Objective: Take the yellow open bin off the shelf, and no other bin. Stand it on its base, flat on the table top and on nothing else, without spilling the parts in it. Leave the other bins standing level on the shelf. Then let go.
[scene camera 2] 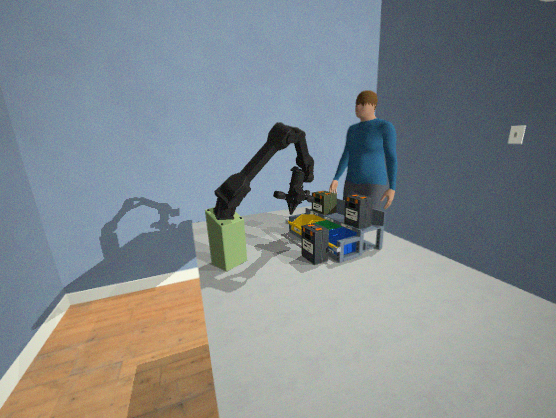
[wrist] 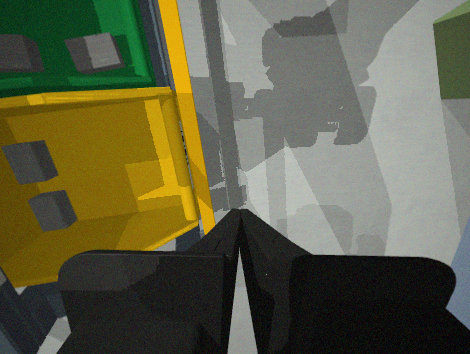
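The yellow open bin sits at the left end of the low shelf, with two grey blocks in it in the wrist view. Whether it stands quite level is hard to tell. The green bin is beside it and holds grey blocks; the blue bin is at the other end of the row. My gripper is shut and empty, pointing down. In the wrist view its tips show just outside the yellow bin's front corner, beside the shelf's yellow front strip.
A dark box stands on the table before the shelf. Another dark box and an olive box stand at the back. The green arm base is to the left. A person stands behind the shelf.
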